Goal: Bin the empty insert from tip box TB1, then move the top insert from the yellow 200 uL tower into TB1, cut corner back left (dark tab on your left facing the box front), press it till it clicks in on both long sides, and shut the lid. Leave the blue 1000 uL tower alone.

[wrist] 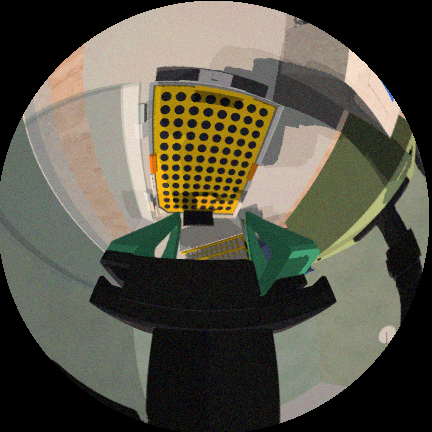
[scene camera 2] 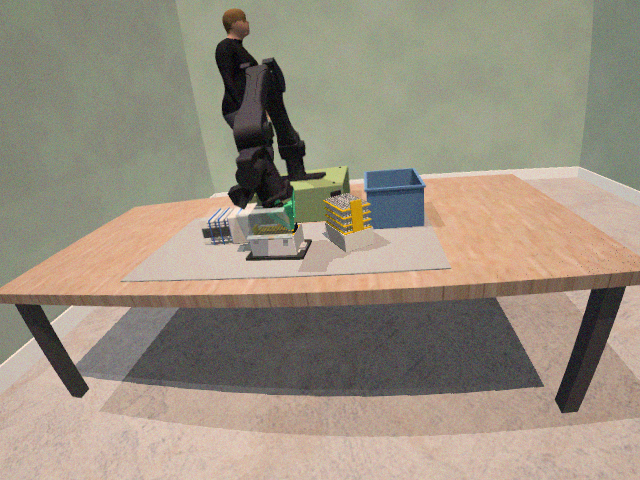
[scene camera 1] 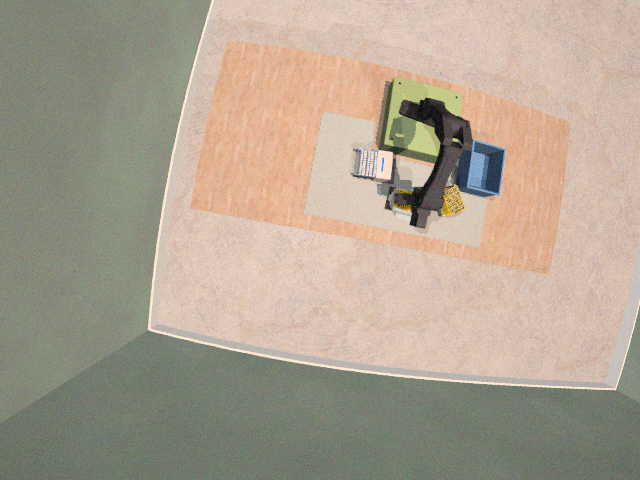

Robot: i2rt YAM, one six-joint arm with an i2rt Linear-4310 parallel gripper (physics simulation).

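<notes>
Tip box TB1 (scene camera 1: 403, 212) (scene camera 2: 271, 246) (wrist: 270, 131) stands on a black base, its clear lid (scene camera 2: 264, 219) open. A yellow insert (scene camera 1: 402, 192) (wrist: 205, 150) with dark empty holes lies inside it, between orange clips on both long sides. My gripper (scene camera 2: 293, 219) (wrist: 212, 216) is partly open at one short end of TB1, its green fingers on either side of a dark tab (wrist: 198, 218); no insert is seen gripped. The yellow tower (scene camera 1: 453, 200) (scene camera 2: 343, 214) (wrist: 222, 248) stands beside the box with several layers. The blue tower (scene camera 1: 367, 163) (scene camera 2: 219, 230) stands on the other side.
The blue bin (scene camera 1: 484, 194) (scene camera 2: 397, 209) stands behind the yellow tower in scene camera 2. The green block (scene camera 1: 413, 147) (scene camera 2: 315, 204) is behind TB1 under the arm. A white block (scene camera 1: 383, 165) (scene camera 2: 239, 225) adjoins the blue tower. A person (scene camera 2: 232, 56) stands behind the table.
</notes>
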